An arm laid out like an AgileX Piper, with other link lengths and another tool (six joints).
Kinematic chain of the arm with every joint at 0, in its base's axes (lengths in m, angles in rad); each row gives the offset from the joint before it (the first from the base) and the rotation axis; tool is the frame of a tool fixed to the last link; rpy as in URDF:
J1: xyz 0 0 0.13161 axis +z
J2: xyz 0 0 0 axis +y
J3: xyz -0.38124 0 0.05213 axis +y
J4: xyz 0.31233 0 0.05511 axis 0.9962 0 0.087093
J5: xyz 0 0 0 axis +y
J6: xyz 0.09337 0 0.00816 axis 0.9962 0 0.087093
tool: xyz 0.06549 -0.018 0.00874 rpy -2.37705 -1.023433 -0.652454
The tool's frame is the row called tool.
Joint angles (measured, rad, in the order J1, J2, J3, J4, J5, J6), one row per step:
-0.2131 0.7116 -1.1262 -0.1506 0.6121 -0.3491
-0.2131 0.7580 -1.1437 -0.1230 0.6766 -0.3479
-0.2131 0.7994 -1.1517 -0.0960 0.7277 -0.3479
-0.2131 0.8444 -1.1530 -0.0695 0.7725 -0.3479
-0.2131 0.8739 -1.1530 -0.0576 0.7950 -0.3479
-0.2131 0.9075 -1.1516 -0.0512 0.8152 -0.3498
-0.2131 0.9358 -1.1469 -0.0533 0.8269 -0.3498
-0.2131 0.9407 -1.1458 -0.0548 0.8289 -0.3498
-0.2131 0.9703 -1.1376 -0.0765 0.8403 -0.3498
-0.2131 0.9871 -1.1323 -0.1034 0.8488 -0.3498
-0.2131 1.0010 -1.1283 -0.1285 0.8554 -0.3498
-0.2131 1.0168 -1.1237 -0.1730 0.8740 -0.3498
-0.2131 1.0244 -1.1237 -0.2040 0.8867 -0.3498
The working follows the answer.
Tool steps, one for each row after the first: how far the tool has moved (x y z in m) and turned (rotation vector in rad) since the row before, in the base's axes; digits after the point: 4 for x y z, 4 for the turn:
0.0174 -0.0026 -0.0116 0.0486 0.0843 0.0050
0.0159 -0.0016 -0.0132 0.0439 0.0766 0.0069
0.0174 -0.0015 -0.0163 0.0438 0.0809 0.0074
0.0110 -0.0013 -0.0102 0.0223 0.0483 0.0031
0.0122 -0.0021 -0.0116 0.0163 0.0530 0.0020
0.0102 -0.0025 -0.0107 0.0077 0.0441 -0.0012
0.0017 -0.0006 -0.0020 0.0003 0.0081 -0.0005
0.0097 -0.0046 -0.0123 -0.0098 0.0524 -0.0066
0.0046 -0.0042 -0.0073 -0.0189 0.0354 -0.0072
0.0036 -0.0037 -0.0057 -0.0186 0.0290 -0.0063
0.0024 -0.0059 -0.0073 -0.0338 0.0470 -0.0118
0.0004 -0.0039 -0.0026 -0.0251 0.0260 -0.0082

Tool pose at each row, in the base's axes (x y z in m, rotation vector in rad; rounded; the steps above come from the unrounded poses):
0.1574 -0.0631 0.5906 2.5810 -0.2987 1.3136
0.1747 -0.0656 0.5789 2.6705 -0.3130 1.2096
0.1907 -0.0672 0.5658 2.7493 -0.3224 1.1115
0.2081 -0.0687 0.5494 2.8266 -0.3300 1.0032
0.2191 -0.0700 0.5392 2.8668 -0.3339 0.9358
0.2313 -0.0721 0.5276 2.9011 -0.3352 0.8596
0.2415 -0.0746 0.5170 2.9216 -0.3372 0.7946
0.2432 -0.0751 0.5150 2.9241 -0.3374 0.7825
0.2529 -0.0798 0.5026 2.9267 -0.3375 0.7031
0.2575 -0.0839 0.4954 2.9148 -0.3359 0.6492
0.2612 -0.0877 0.4897 2.9012 -0.3338 0.6051
0.2636 -0.0936 0.4823 2.8739 -0.3310 0.5346
0.2640 -0.0975 0.4797 2.8515 -0.3294 0.4960

